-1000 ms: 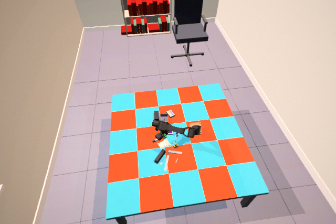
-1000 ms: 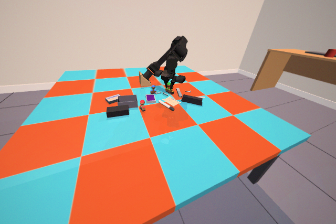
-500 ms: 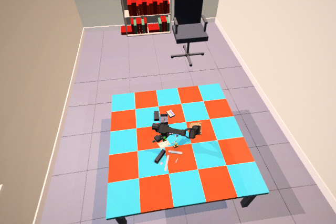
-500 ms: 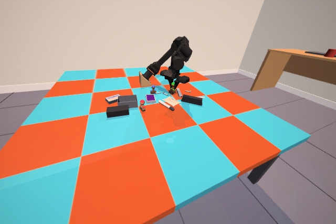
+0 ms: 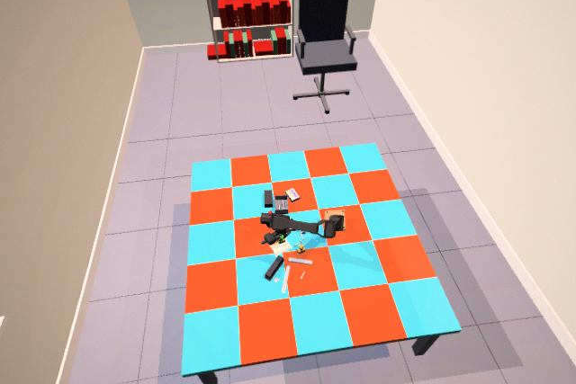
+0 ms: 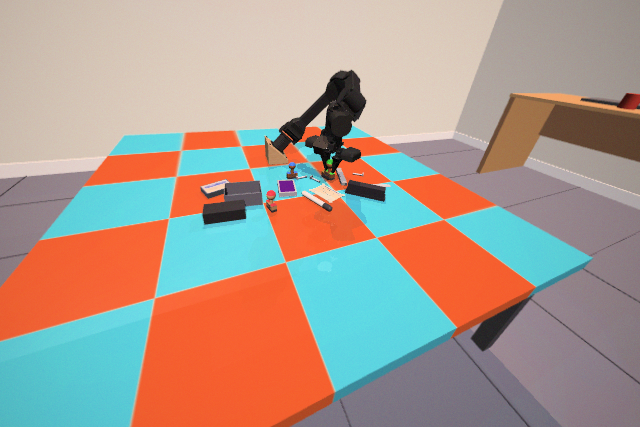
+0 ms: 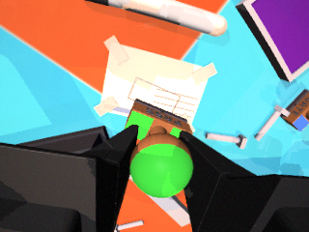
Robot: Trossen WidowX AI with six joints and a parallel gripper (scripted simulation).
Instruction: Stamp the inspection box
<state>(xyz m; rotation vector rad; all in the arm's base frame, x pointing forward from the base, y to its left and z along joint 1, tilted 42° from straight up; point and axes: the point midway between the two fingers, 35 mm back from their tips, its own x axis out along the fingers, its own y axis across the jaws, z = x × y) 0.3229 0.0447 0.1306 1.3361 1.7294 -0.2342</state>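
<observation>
Now: the card 80 mm below my gripper tip. Round my gripper tip: white marker (70 mm below, 70 mm ahead, 50 mm to the right); green stamp (right at my gripper tip); yellow stamp (110 mm behind, 60 mm below, 30 mm to the left).
</observation>
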